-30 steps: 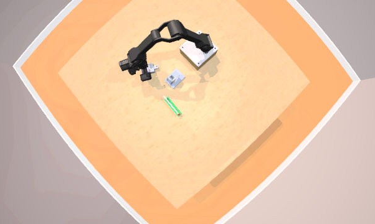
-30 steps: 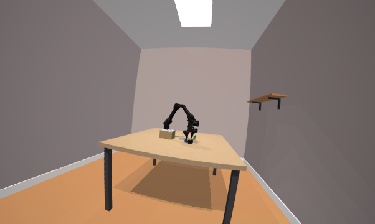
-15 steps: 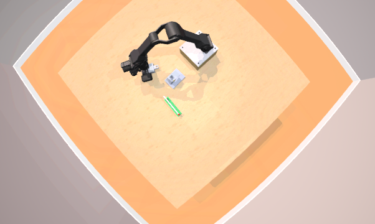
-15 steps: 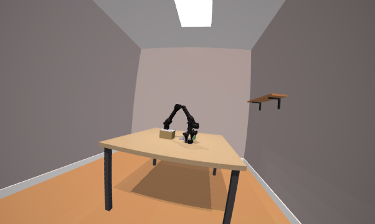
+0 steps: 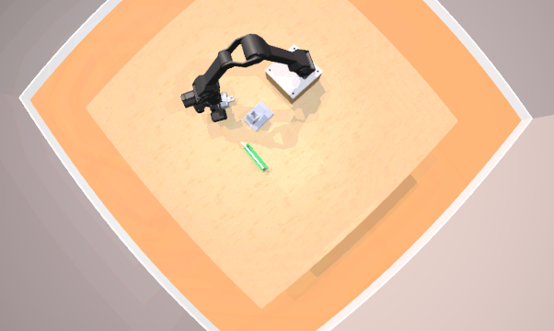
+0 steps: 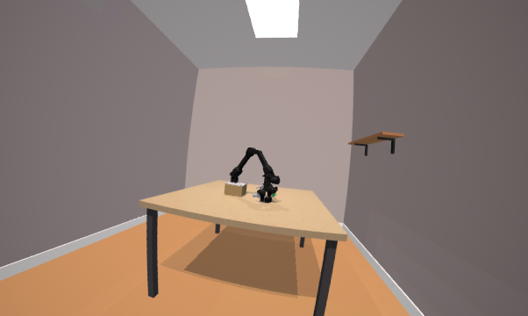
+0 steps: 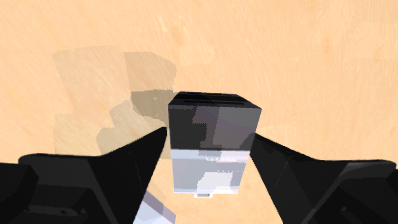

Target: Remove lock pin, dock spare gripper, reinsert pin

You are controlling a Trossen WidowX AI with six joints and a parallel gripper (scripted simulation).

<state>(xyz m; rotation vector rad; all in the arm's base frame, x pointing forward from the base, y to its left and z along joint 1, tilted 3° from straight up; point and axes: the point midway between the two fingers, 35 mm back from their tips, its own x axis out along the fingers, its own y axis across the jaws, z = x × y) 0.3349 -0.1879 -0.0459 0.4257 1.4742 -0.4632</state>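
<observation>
My gripper tip is 6 cm past the socket, 17 cm to the right of it and 4 cm below it. Also, from my gripper tip: green pin holder: 6 cm ahead, 28 cm to the left, 2 cm above; then spare gripper: 1 cm behind, 1 cm to the left, 2 cm above.
</observation>
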